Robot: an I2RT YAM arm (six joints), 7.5 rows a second.
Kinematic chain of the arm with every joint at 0, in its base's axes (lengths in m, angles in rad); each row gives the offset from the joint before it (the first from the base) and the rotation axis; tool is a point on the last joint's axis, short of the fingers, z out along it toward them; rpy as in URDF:
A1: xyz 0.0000 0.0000 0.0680 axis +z
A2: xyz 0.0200 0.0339 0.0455 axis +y
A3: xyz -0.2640 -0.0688 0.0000 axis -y
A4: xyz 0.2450 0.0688 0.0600 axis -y
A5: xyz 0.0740 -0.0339 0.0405 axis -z
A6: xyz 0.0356 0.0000 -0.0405 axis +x
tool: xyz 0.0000 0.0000 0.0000 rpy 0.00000 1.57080 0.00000
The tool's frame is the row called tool.
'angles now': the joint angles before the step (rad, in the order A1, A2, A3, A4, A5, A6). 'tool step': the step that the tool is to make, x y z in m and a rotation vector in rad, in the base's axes. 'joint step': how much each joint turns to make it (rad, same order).
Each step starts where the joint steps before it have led.
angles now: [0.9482, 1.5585, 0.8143, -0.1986, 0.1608, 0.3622]
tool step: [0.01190, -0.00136, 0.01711, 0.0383, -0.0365, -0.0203]
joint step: [-0.0344, -0.0209, 0.0396, -0.0057, -0.0035, -0.0153]
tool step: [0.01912, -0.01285, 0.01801, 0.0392, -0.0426, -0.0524]
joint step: [-0.0751, -0.0321, 0.0290, -0.0003, -0.0091, -0.0224]
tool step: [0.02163, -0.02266, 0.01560, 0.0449, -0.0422, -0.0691]
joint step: [-0.1038, -0.0370, 0.0119, 0.0159, -0.0256, -0.0237]
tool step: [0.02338, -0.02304, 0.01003, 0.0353, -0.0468, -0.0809]
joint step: [-0.1064, -0.0084, 0.0140, 0.0382, -0.0176, -0.0187]
